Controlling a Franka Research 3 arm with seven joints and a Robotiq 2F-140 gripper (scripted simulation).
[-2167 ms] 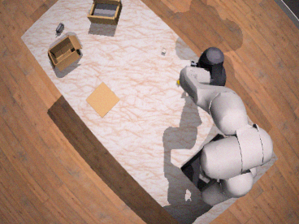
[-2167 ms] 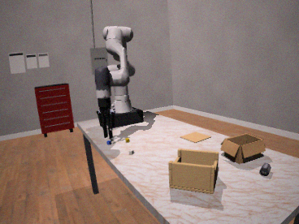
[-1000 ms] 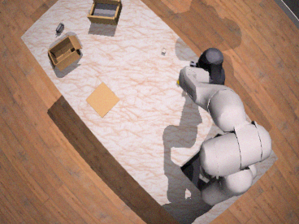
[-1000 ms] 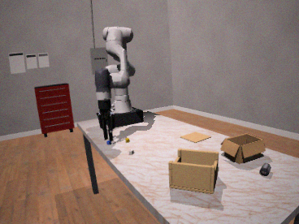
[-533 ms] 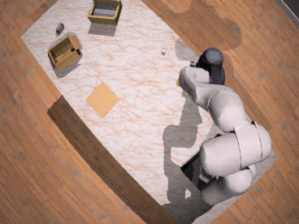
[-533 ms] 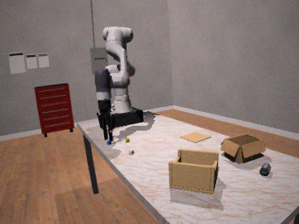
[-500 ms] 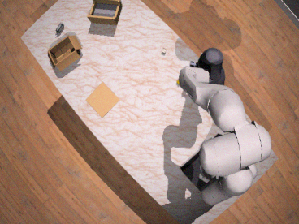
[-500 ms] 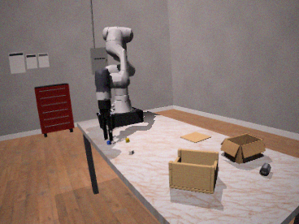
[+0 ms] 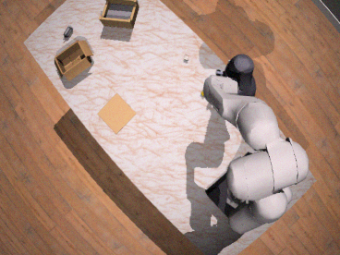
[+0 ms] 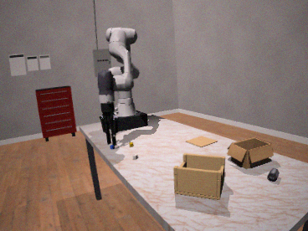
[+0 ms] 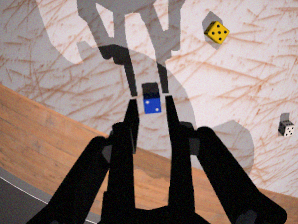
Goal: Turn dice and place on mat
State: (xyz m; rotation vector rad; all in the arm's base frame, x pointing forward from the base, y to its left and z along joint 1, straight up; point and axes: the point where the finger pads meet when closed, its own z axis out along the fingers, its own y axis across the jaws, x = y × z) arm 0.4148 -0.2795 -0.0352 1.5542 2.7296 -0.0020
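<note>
Right now the blue die is 50 mm below my hand. From my hand the other things lie so: yellow die: 30 mm ahead, 110 mm to the left, 50 mm below; then white die: 210 mm ahead, 50 mm to the left, 50 mm below; then tan mat: 240 mm ahead, 480 mm to the left, 60 mm below.
</note>
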